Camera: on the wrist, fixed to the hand. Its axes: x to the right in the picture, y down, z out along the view.
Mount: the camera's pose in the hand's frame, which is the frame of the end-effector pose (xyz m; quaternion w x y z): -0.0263 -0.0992 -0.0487 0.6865 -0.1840 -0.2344 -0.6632
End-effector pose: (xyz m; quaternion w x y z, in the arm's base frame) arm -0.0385 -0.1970 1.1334 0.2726 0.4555 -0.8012 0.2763
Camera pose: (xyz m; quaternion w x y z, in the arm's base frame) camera 0.0693 -0.1910 1.1686 0.2664 0.8587 -0.3627 -0.2453
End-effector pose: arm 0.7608 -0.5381 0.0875 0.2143 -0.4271 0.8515 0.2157
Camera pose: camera 0.8476 -0.6020 0.1234 0.4112 -0.8469 0.2114 0.2628
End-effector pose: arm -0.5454 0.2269 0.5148 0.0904 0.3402 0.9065 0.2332
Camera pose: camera -0.5983 0.1265 0.5095 0.4918 -0.3296 0.7839 0.1872
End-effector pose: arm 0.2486 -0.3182 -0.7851 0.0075 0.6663 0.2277 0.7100
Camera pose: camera 0.1763 -0.2528 -0.8434 0.6520 0.4715 0.4658 0.3682
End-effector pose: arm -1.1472 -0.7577 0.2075 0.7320 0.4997 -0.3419 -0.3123
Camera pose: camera -1.1341 -0.7418 0.0958 0.3072 0.3619 -0.0174 -0.8800
